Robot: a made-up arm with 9 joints. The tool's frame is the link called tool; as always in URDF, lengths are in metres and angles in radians.
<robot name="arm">
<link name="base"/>
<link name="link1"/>
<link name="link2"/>
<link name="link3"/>
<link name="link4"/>
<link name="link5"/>
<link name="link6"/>
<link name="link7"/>
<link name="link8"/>
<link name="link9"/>
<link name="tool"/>
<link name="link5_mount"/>
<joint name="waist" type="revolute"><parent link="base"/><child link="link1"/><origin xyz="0 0 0.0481"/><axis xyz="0 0 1"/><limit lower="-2.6" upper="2.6" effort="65" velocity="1.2"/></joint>
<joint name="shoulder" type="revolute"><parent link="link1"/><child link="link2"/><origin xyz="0.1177 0.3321 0.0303"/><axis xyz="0 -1 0"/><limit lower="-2.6" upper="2.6" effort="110" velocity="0.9"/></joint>
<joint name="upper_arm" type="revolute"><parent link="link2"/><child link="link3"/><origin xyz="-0.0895 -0.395 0.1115"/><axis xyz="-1 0 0"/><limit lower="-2.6" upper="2.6" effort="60" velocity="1.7"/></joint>
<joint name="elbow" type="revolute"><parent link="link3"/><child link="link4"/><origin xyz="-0.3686 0.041 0.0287"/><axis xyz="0 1 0"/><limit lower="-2.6" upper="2.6" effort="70" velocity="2.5"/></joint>
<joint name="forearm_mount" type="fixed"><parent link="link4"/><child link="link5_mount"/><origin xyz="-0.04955 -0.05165 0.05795"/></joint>
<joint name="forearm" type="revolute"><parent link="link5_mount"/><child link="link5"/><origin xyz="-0.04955 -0.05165 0.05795"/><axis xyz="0 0 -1"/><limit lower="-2.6" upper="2.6" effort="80" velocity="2.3"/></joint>
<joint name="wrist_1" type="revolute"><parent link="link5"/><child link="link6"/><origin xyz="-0.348 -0.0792 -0.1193"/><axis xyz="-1 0 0"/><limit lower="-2.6" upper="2.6" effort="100" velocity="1.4"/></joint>
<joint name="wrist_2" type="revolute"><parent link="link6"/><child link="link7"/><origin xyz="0.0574 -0.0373 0.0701"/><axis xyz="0 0 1"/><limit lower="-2.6" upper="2.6" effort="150" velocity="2.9"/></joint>
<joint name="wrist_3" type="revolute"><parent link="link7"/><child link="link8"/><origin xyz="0.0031 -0.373 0.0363"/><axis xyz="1 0 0"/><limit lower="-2.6" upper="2.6" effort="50" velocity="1"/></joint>
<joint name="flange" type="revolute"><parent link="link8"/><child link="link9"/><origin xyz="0.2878 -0.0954 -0.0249"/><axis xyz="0 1 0"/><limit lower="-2.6" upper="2.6" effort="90" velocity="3"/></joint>
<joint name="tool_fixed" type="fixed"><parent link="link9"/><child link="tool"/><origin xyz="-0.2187 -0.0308 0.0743"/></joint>
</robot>
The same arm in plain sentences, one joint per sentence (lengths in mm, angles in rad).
The arm has nine revolute joints in a row. What follows holds with every joint at zero, and every direction is one of the base frame's. The first joint is mounted 48.1 mm along +z from the base frame's origin and turns about +z, from -2.6000 to 2.6000 rad. The second joint is mounted 117.7 mm along +x and 332.1 mm along +y and 30.3 mm along +z from the first joint and turns about -y, from -2.6000 to 2.6000 rad. The third joint is mounted 89.5 mm along -x and 395.0 mm along -y and 111.5 mm along +z from the second joint and turns about -x, from -2.6000 to 2.6000 rad. The fourth joint is mounted 368.6 mm along -x and 41.0 mm along +y and 28.7 mm along +z from the third joint and turns about +y, from -2.6000 to 2.6000 rad. The fifth joint is mounted 99.1 mm along -x and 103.3 mm along -y and 115.9 mm along +z from the fourth joint and turns about -z, from -2.6000 to 2.6000 rad. The sixth joint is mounted 348.0 mm along -x and 79.2 mm along -y and 119.3 mm along -z from the fifth joint and turns about -x, from -2.6000 to 2.6000 rad. The seventh joint is mounted 57.4 mm along +x and 37.3 mm along -y and 70.1 mm along +z from the sixth joint and turns about +z, from -2.6000 to 2.6000 rad. The eighth joint is mounted 3.1 mm along +x and 373.0 mm along -y and 36.3 mm along +z from the seventh joint and turns about +x, from -2.6000 to 2.6000 rad. The ninth joint is mounted 287.8 mm along +x and 95.4 mm along -y and 24.9 mm along -z from the eighth joint and turns about +y, from -2.6000 to 2.6000 rad. The tool frame, which is the frame that the pose is given for, is mounted 218.7 mm along -x and 30.8 mm along -y and 74.3 mm along +z from the ninth joint; its axes are parallel to the base frame's.
